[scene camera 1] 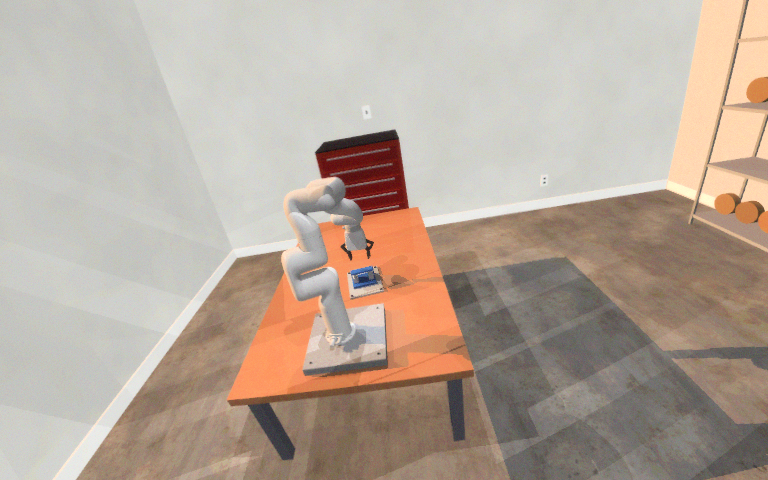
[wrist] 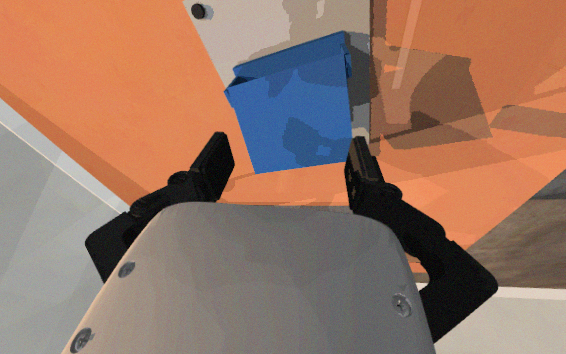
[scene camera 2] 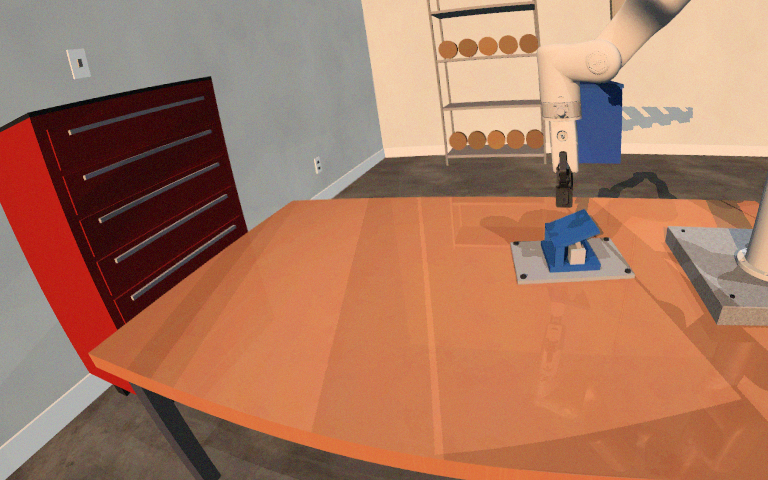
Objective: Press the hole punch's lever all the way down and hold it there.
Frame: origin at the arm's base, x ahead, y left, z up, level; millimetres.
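Seen in the pictures: gripper, fingertip midpoint: (scene camera 1: 360, 258) (wrist: 287, 150) (scene camera 2: 564, 198); arm's base at its link origin: (scene camera 1: 341, 333).
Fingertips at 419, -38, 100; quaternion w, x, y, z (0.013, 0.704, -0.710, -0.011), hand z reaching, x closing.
Offsets run from my fingertips to a thing's top centre, as dx, dy, dz. "spot": to the spot under its first point. Level surfaces: height alone.
The blue hole punch @[spot: -10, +4, -115] (scene camera 1: 363, 278) (scene camera 2: 557, 259) is mounted on a light plate @[-15, +2, -124] (scene camera 1: 368, 291) (scene camera 2: 532, 272) (wrist: 225, 30). Its flat blue lever @[-15, +2, -42] (scene camera 2: 572, 227) (wrist: 300, 110) is tilted up, with its raised end toward the robot's base. A pale block shows beneath the lever in scene camera 2. My gripper (scene camera 1: 359, 258) (scene camera 2: 563, 204) (wrist: 287, 150) is open and empty, pointing down above the hole punch. In scene camera 2 a small gap shows between fingertips and lever. In the wrist view the lever's raised edge lies between the fingers' lines of reach; exact height is hard to tell.
The orange table @[dz -136] (scene camera 1: 413, 350) (scene camera 2: 283, 311) carries the hole punch and the robot's grey base slab (scene camera 1: 370, 356) (scene camera 2: 696, 254). A red drawer cabinet (scene camera 1: 390, 164) (scene camera 2: 141, 175) stands at the table's far end. A shelf rack (scene camera 2: 492, 104) and a blue bin (scene camera 2: 600, 130) stand beyond the table.
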